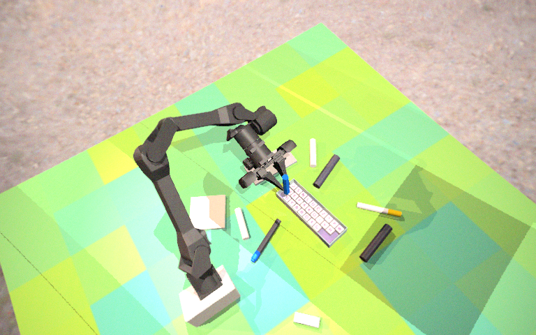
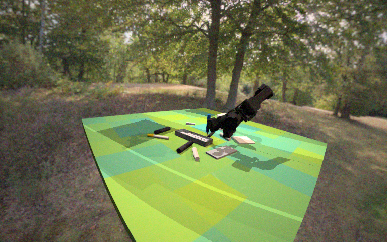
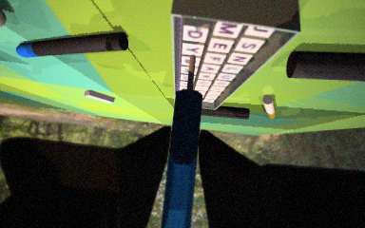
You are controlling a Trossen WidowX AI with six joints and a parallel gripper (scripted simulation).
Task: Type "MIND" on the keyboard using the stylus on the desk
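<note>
Right now the blue stylus is 10 mm below my gripper tip. From my gripper tip the other things lie so: grey slab (130 mm to the left, 80 mm below, 30 mm ahead); M key (70 mm below, 20 mm ahead, 10 mm to the left); N key (70 mm below, 40 mm ahead, 20 mm to the right).
</note>
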